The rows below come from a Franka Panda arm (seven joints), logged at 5 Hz.
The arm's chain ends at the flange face. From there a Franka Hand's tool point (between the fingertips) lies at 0.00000 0.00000 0.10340 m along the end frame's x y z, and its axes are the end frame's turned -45 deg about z.
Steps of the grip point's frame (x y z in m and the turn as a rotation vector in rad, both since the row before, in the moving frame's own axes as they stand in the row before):
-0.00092 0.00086 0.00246 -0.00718 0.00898 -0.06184
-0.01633 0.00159 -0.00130 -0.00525 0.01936 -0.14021
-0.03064 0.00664 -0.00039 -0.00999 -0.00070 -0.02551
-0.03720 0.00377 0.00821 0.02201 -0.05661 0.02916
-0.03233 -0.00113 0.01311 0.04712 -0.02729 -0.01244
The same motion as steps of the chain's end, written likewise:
-0.00122 0.00143 0.00247 0.00127 0.01143 -0.06184
-0.01214 0.01383 -0.00128 0.00998 0.01740 -0.14021
-0.01766 0.02559 -0.00038 -0.00756 0.00657 -0.02551
-0.01786 0.02653 0.00840 -0.02447 -0.05559 0.02916
-0.01821 0.02348 0.01326 0.01402 -0.05262 -0.01244

